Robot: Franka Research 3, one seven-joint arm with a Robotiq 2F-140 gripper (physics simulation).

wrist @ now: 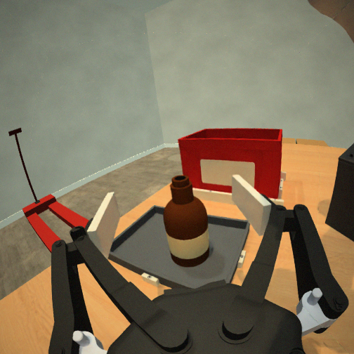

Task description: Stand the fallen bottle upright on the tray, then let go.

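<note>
A brown bottle [186, 220] with a cream label band stands upright on the dark grey tray [135, 255], right of the tray's middle. Its open mouth points up. My gripper [174, 196] is wide open, with one pale finger pad to the left of the bottle and the other to its right. In the view the bottle shows between the pads, with a gap on each side, and neither pad touches it. The tray's near edge is partly hidden behind the gripper's body.
A red box [190, 162] with a cream panel stands behind the tray on the wooden table [30, 305]. A dark box [342, 192] stands at the right edge. A red forked object with a thin handle [39, 204] is on the floor at the left. Small pale blocks sit against the tray's sides.
</note>
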